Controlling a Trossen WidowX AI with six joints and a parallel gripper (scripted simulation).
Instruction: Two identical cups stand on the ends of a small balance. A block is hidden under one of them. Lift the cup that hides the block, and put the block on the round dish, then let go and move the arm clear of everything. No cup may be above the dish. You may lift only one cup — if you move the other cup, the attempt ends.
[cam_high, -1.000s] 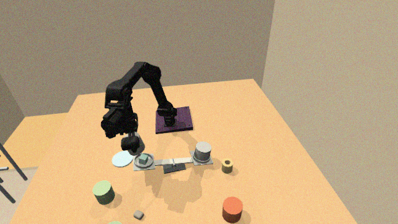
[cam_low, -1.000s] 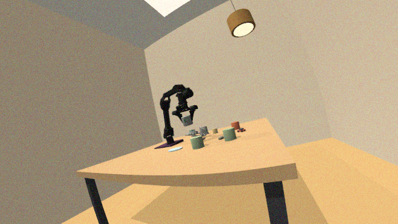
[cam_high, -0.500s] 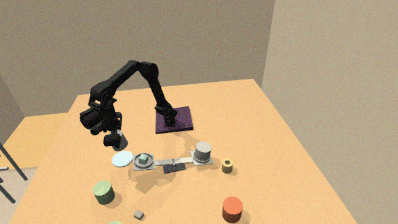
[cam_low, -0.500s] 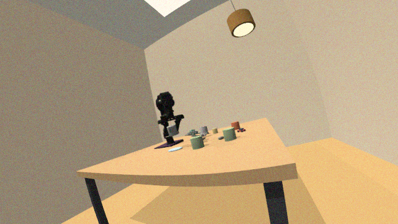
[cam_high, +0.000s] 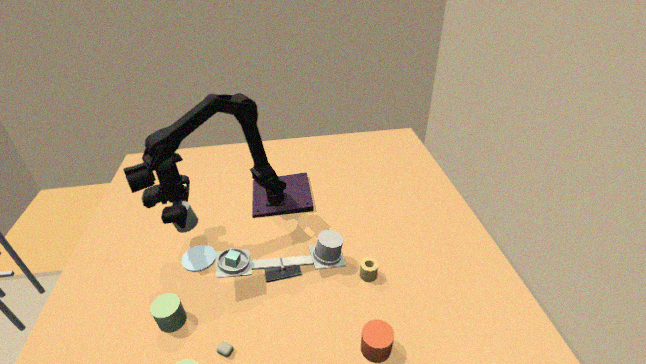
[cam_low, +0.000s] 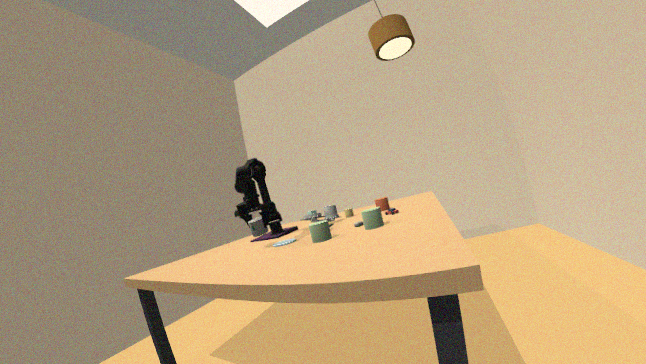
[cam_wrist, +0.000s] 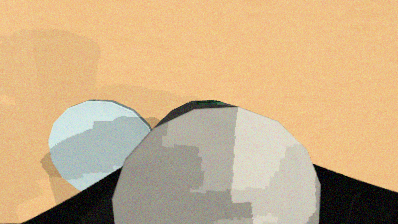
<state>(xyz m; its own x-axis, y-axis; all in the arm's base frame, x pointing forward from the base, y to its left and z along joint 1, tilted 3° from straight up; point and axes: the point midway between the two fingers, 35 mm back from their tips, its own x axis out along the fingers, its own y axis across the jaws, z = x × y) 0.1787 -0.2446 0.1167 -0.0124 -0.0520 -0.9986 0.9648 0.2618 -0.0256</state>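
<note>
Now: gripper tip 150 mm short of the pale green block and 190 mm to the right of it. From my gripper tip the other things lie so: pale blue round dish (80 mm ahead, 50 mm to the left, 80 mm below); small grey pebble (360 mm ahead, 200 mm to the left, 70 mm below); yellow ring (130 mm ahead, 550 mm to the left, 60 mm below).
</note>
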